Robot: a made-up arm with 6 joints. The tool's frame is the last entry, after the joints.
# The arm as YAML. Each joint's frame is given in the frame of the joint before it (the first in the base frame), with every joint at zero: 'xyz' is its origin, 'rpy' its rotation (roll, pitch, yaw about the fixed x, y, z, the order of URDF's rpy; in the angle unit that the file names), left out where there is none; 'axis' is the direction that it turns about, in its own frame. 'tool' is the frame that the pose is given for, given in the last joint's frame.
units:
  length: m
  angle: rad
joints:
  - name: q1
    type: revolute
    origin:
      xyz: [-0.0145, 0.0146, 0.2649]
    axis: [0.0, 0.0, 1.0]
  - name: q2
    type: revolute
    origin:
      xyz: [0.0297, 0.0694, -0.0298]
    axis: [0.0, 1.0, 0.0]
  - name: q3
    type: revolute
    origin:
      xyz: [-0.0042, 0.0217, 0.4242]
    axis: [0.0, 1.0, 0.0]
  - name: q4
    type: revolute
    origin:
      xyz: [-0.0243, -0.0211, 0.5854]
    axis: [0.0, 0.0, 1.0]
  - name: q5
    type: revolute
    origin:
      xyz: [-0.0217, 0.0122, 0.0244]
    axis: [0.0, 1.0, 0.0]
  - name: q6
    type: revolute
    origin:
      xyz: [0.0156, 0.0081, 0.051]
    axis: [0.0, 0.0, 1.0]
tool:
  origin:
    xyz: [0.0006, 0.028, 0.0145]
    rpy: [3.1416, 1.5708, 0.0]
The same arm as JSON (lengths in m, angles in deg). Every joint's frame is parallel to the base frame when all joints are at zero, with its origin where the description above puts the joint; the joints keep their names.
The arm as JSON. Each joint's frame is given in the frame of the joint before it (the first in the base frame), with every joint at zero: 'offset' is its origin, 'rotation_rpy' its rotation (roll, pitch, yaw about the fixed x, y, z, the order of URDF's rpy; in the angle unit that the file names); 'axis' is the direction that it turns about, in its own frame. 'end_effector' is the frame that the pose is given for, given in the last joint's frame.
{"length_unit": "m", "angle_unit": "deg", "chain": [{"id": "q1", "offset": [-0.0145, 0.0146, 0.2649], "rotation_rpy": [0.0, 0.0, 0.0], "axis": [0.0, 0.0, 1.0]}, {"id": "q2", "offset": [0.0297, 0.0694, -0.0298], "rotation_rpy": [0.0, 0.0, 0.0], "axis": [0.0, 1.0, 0.0]}, {"id": "q3", "offset": [-0.0042, 0.0217, 0.4242], "rotation_rpy": [0.0, 0.0, 0.0], "axis": [0.0, 1.0, 0.0]}, {"id": "q4", "offset": [-0.0243, -0.0211, 0.5854], "rotation_rpy": [0.0, 0.0, 0.0], "axis": [0.0, 0.0, 1.0]}, {"id": "q5", "offset": [-0.0217, 0.0122, 0.0244], "rotation_rpy": [0.0, 0.0, 0.0], "axis": [0.0, 1.0, 0.0]}, {"id": "q6", "offset": [0.0156, 0.0081, 0.051], "rotation_rpy": [0.0, 0.0, 0.0], "axis": [0.0, 0.0, 1.0]}], "end_effector": {"offset": [0.0006, 0.028, 0.0145], "rotation_rpy": [-180.0, 90.0, 0.0]}}
